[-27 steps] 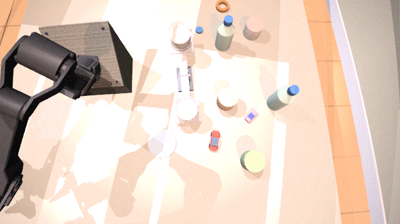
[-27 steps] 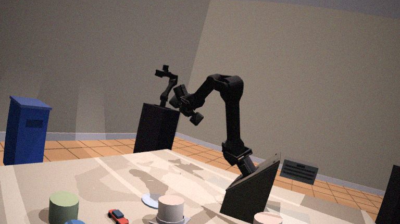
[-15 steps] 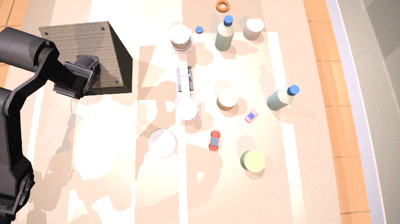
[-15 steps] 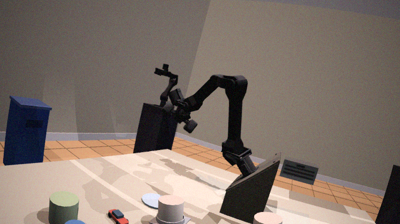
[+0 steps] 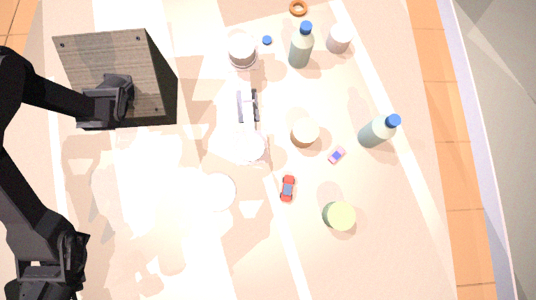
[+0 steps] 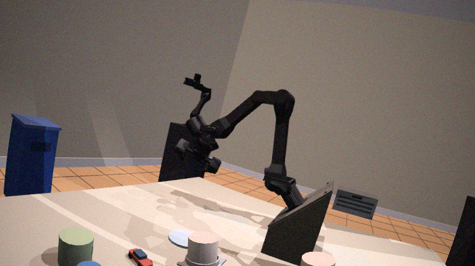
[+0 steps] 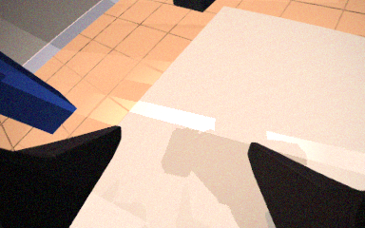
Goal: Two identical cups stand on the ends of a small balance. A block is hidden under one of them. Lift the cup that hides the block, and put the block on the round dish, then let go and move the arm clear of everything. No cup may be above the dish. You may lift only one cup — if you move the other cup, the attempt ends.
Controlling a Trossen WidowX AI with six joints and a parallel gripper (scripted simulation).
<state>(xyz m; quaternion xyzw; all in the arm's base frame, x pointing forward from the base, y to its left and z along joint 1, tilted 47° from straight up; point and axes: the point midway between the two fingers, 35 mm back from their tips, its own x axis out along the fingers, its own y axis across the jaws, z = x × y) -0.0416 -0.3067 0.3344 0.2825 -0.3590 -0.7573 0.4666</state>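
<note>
My gripper tip is 38 cm short of the teal block, 36 cm to the right of it and 10 cm above it. Round my gripper tip: round dish 29 cm ahead, 24 cm to the left, 14 cm below; red toy car 48 cm ahead, 26 cm to the left, 13 cm below; small balance 36 cm ahead, 49 cm to the left, 12 cm below.
</note>
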